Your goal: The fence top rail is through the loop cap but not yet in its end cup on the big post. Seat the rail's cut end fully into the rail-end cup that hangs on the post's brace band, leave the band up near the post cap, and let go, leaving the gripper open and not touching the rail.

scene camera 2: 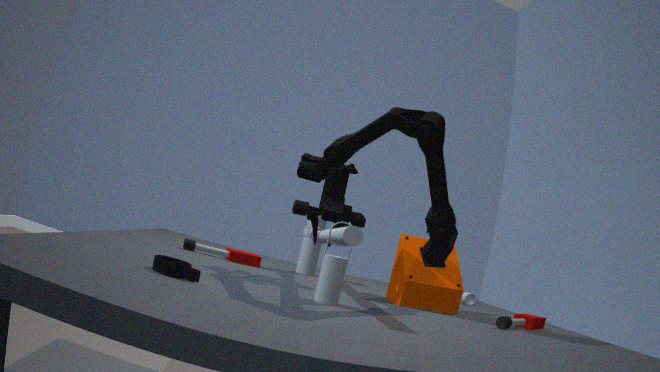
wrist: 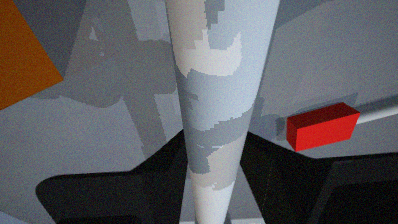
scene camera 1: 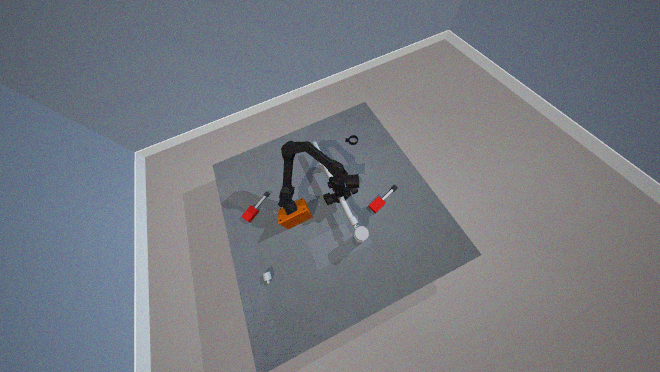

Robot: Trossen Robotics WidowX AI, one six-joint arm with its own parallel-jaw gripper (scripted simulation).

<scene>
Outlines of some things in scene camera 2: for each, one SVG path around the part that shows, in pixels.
The gripper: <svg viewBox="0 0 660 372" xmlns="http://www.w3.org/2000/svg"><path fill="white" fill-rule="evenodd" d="M333 229L349 226L347 224L340 223L335 225ZM346 190L324 185L319 208L310 206L309 202L294 201L292 213L302 216L307 215L307 220L311 221L314 244L317 240L319 215L322 220L334 222L334 224L338 222L351 222L352 226L365 227L366 219L363 214L352 212L352 206L345 205L344 196Z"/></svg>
A rail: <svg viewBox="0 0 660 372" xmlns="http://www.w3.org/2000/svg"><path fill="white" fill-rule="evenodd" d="M330 230L317 231L316 242L327 243ZM364 233L357 226L332 229L332 241L329 238L328 244L333 244L332 241L334 241L338 245L357 246L362 243Z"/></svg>
</scene>
